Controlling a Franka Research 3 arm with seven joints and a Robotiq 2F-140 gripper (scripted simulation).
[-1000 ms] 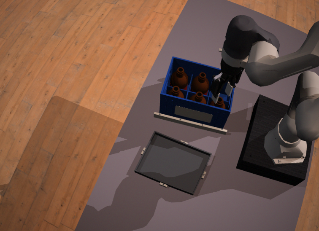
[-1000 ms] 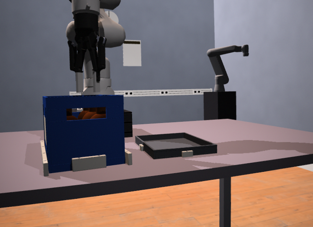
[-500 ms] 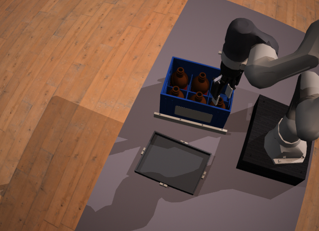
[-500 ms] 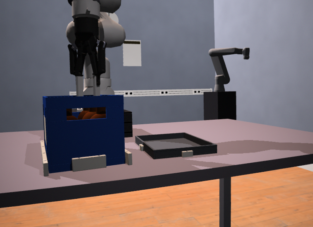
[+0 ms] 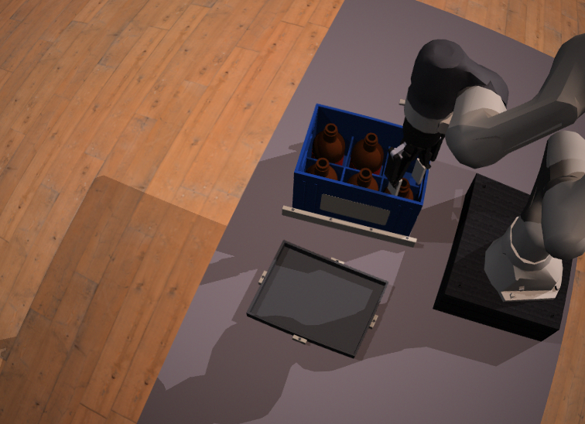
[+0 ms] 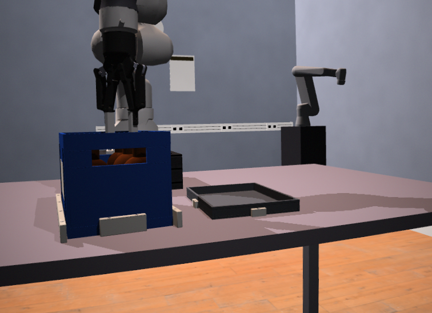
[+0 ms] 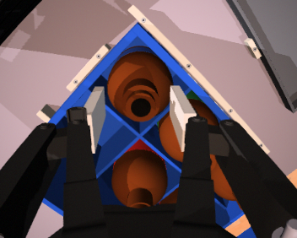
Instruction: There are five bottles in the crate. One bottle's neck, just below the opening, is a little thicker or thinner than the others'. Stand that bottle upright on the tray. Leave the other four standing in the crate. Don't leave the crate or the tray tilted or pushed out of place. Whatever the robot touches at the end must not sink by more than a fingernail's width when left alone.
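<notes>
Now: the bottle 10 cm below my hand. The rest, counted from my hand: crate: 10 cm below, 9 cm ahead, 5 cm to the right; dark tray: 24 cm to the left, 17 cm below, 12 cm ahead.
</notes>
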